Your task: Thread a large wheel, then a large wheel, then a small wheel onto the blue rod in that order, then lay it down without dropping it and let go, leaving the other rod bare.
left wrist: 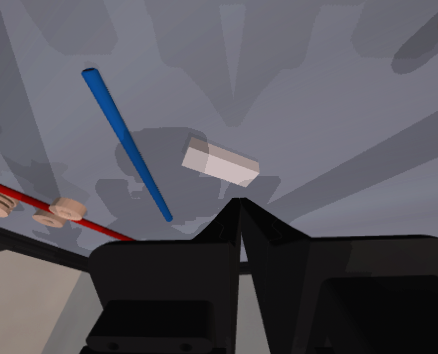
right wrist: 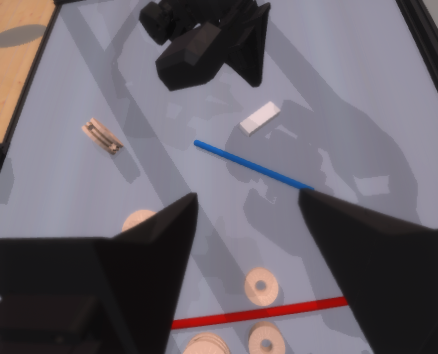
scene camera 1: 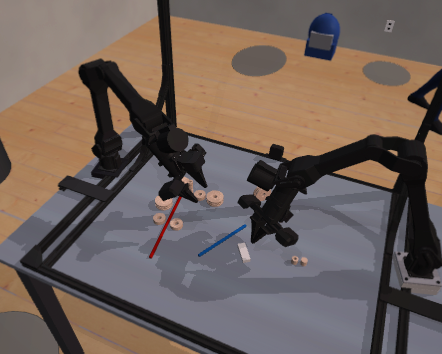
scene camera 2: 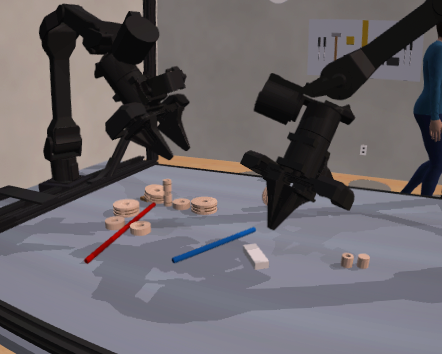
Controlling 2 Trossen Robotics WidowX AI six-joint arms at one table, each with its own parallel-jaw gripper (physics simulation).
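Places are measured from the left arm's base along level axes (x ahead, y left, z up), in metres.
Where they show: left gripper, fingertip midpoint: (left wrist: 239, 205) (right wrist: 257, 85) (scene camera 1: 252, 242) (scene camera 2: 270, 229); right gripper, fingertip midpoint: (right wrist: 247, 197) (scene camera 1: 201, 194) (scene camera 2: 180, 154); left arm's base at its link origin: (scene camera 1: 418, 267); right arm's base at its link origin: (scene camera 1: 110, 165) (scene camera 2: 65, 179).
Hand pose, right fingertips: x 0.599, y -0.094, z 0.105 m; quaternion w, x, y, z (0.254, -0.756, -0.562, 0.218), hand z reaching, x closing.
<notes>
Each offset is from my right fingertips to the top centre of the thing.
The blue rod {dx -0.067, dy +0.033, dz -0.141 m} (scene camera 1: 222, 240) (scene camera 2: 214, 245) (left wrist: 131, 152) (right wrist: 252, 166) lies bare on the table. The red rod {dx +0.110, dy -0.007, dz -0.141 m} (scene camera 1: 165, 226) (scene camera 2: 119, 233) (right wrist: 260, 313) lies bare beside small wheels {dx +0.080, dy -0.007, dz -0.137 m} (scene camera 2: 140, 232) (right wrist: 252, 294). Large wheels lie in flat stacks, one stack {dx -0.023, dy -0.129, dz -0.130 m} (scene camera 1: 215, 203) (scene camera 2: 204, 211) being nearest the blue rod. More wheels {dx -0.175, dy -0.159, dz -0.095 m} (right wrist: 102, 136) stand on edge, partly hidden behind the left arm in scene camera 1. My left gripper (scene camera 1: 254, 240) (scene camera 2: 271, 227) (left wrist: 239, 205) is shut and empty above the table, near the blue rod's right end. My right gripper (scene camera 1: 201, 193) (scene camera 2: 180, 153) (right wrist: 247, 197) is open and empty, high above the wheels.
A white block {dx -0.131, dy +0.073, dz -0.138 m} (scene camera 1: 244, 252) (scene camera 2: 256, 256) (left wrist: 220, 165) (right wrist: 260, 118) lies right of the blue rod. Two small wooden cylinders {dx -0.301, dy +0.085, dz -0.133 m} (scene camera 1: 304, 261) (scene camera 2: 363, 261) stand farther right. A slim wooden stack {dx +0.061, dy -0.148, dz -0.092 m} (scene camera 2: 167, 192) stands among the wheels. Black rails (scene camera 1: 135, 308) edge the table.
</notes>
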